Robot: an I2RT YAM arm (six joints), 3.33 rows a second.
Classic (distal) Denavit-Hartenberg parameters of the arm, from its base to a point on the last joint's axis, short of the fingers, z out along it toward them. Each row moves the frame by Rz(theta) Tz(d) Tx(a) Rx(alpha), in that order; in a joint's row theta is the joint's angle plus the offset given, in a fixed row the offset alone. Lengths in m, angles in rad.
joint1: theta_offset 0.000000; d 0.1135; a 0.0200; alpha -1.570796
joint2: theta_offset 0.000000; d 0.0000; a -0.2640; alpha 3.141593
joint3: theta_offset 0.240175; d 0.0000; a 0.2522; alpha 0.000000
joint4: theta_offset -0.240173; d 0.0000; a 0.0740; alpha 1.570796
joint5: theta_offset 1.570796; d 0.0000; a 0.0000; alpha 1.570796
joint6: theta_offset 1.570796; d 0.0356; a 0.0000; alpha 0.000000
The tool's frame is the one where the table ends.
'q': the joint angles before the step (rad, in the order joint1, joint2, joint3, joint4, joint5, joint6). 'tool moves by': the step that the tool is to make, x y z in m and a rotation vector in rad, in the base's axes. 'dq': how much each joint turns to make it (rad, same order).
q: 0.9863, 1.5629, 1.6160, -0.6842, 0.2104, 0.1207
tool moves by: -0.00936, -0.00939, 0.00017, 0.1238, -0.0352, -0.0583
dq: 0.0118, -0.0819, -0.1175, 0.1422, 0.0378, 0.0721
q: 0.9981, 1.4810, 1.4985, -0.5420, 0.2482, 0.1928
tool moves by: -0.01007, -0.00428, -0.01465, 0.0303, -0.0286, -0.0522
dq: 0.0266, -0.0534, -0.1200, 0.0983, 0.0728, 0.0325
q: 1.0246, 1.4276, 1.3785, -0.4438, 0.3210, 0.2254
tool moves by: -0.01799, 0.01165, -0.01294, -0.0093, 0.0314, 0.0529
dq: 0.0658, 0.0021, -0.0381, 0.0080, 0.0002, 0.0276
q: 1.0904, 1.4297, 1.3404, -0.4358, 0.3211, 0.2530
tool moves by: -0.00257, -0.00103, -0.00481, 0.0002, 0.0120, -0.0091
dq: 0.0064, -0.0076, -0.0218, 0.0030, 0.0079, 0.0181
